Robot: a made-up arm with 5 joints.
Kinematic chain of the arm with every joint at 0, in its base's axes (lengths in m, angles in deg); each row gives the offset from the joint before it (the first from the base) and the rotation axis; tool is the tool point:
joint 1: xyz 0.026 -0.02 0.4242 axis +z
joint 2: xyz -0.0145 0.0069 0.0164 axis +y
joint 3: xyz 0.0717 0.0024 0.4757 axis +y
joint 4: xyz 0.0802 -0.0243 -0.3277 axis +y
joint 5: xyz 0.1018 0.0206 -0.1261 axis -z
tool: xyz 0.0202 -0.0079 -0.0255
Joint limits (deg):
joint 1: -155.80..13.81
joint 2: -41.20..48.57
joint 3: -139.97..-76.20
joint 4: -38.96..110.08
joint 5: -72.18..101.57
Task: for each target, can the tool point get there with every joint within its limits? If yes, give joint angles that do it. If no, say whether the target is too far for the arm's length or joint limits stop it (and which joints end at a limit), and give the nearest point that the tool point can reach.
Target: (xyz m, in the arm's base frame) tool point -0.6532 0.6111 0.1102
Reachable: no: joint limits stop it (at a limit: joint 1, joint 2, joint 3) | nearest point -0.4388 -0.2115 0.3004 | short by 0.871 m
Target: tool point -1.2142 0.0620 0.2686
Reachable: no: too far | nearest point -0.7430 -0.3491 0.4284 | short by 0.645 m
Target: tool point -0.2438 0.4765 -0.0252
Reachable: no: joint limits stop it (at a limit: joint 1, joint 2, joint 3, joint 4) | nearest point -0.4147 -0.2031 0.3178 | short by 0.780 m
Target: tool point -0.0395 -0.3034 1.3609
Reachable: yes | joints -101.54 -0.09 -124.48 -14.30 15.78
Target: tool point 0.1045 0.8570 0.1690
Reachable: no: joint limits stop it (at a limit: joint 1, joint 2, joint 3, joint 4, joint 5) | nearest point 0.4844 0.1158 0.3141 | short by 0.845 m
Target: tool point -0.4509 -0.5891 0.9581
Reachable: yes | joints -128.73 25.99 -104.79 -13.83 74.96
